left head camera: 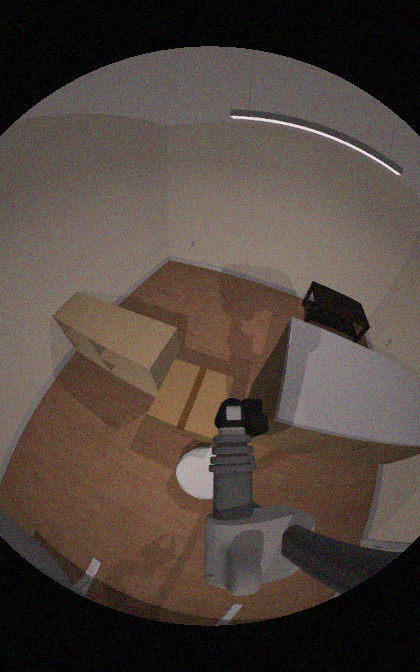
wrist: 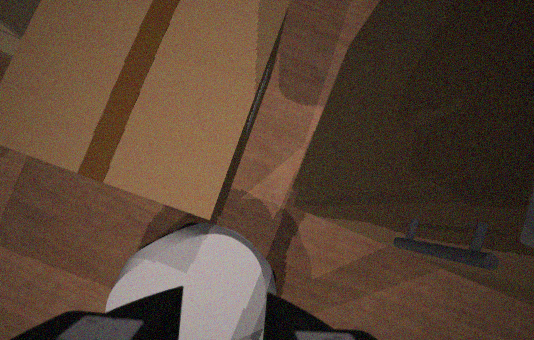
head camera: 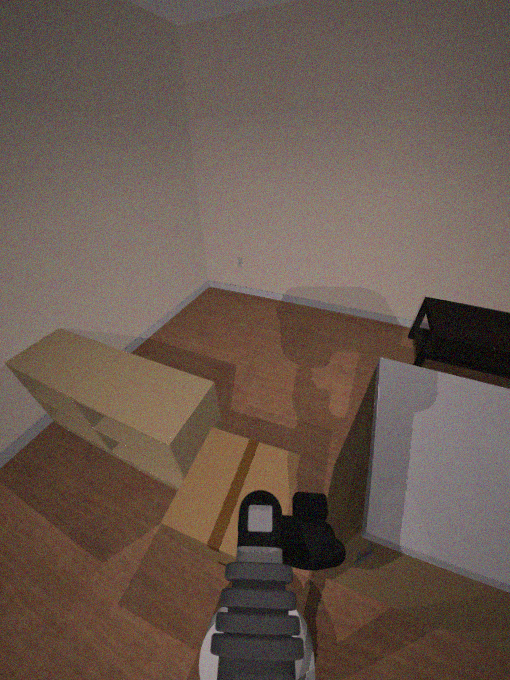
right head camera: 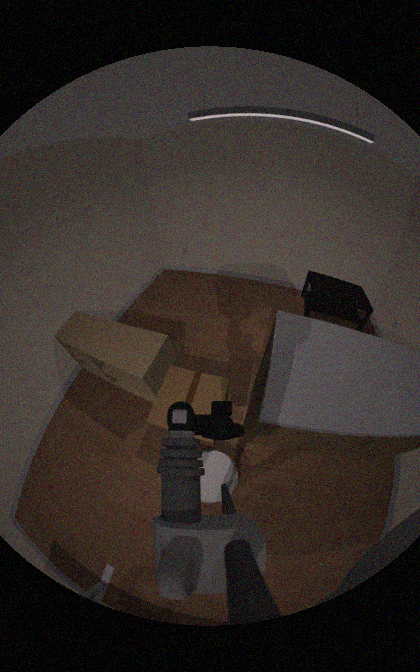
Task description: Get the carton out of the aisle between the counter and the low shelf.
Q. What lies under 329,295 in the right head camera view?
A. A black low table.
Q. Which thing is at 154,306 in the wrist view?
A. My gripper.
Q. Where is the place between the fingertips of my gripper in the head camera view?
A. At 299,559
